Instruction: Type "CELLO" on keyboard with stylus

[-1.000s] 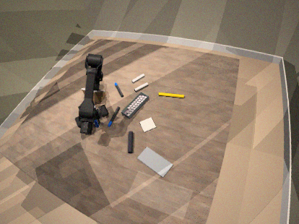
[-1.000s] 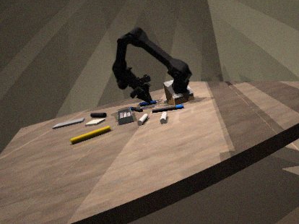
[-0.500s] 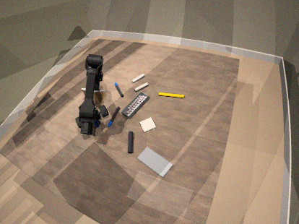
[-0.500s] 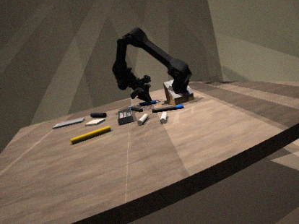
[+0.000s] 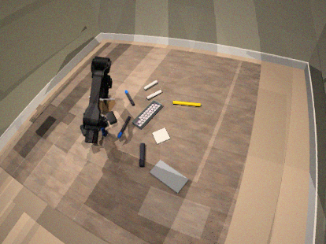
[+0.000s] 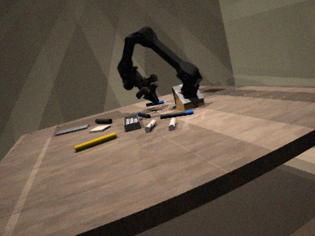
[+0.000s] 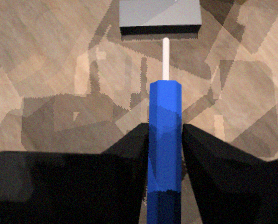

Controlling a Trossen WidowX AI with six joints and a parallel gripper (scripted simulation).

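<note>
My gripper tip is now 10 mm to the right of the stylus and 10 mm past it. Round my gripper tip: grey plate: 450 mm ahead, 60 mm to the right, 30 mm below; then dark cylinder: 290 mm ahead, 30 mm to the right, 20 mm below; then white card: 310 mm ahead, 110 mm to the left, 30 mm below.
</note>
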